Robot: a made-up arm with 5 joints.
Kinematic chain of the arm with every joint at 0, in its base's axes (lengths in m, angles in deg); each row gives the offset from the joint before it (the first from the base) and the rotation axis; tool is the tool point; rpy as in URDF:
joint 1: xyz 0.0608 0 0.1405 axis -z
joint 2: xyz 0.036 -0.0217 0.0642 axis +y
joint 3: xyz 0.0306 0 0.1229 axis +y
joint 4: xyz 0.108 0 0.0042 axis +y
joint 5: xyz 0.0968 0.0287 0 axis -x
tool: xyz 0 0 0 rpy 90 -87.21 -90
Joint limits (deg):
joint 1: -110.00..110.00
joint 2: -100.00..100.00
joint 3: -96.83..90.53
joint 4: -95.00..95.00
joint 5: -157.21..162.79
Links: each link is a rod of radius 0.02 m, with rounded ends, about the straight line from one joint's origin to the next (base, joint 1, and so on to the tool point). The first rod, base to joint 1, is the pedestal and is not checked.
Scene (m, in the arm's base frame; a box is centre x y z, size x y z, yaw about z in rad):
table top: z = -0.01
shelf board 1: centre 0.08 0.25 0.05 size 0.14 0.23 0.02 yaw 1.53
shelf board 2: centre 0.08 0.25 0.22 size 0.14 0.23 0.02 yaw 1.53
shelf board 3: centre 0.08 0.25 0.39 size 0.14 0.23 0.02 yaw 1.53
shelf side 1: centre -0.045 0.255 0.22 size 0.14 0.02 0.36 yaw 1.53
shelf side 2: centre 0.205 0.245 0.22 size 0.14 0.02 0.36 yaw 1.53
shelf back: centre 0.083 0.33 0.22 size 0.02 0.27 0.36 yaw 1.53
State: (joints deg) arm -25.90 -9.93 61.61 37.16 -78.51
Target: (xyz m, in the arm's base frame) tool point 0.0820 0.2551 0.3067
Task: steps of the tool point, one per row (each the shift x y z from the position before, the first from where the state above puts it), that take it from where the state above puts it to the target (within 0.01 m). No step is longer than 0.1 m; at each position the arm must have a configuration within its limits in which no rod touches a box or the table.
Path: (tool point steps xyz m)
1: 0.0011 0.0359 0.0330
2: -0.0189 0.0283 0.0402
3: -0.0330 0.0103 0.0424
4: -0.0359 -0.0131 0.0390
5: 0.0033 0.0328 0.0113
6: 0.0022 0.0348 0.0041
7: 0.0008 0.0352 -0.0038
8: -0.0007 0.0334 -0.0116

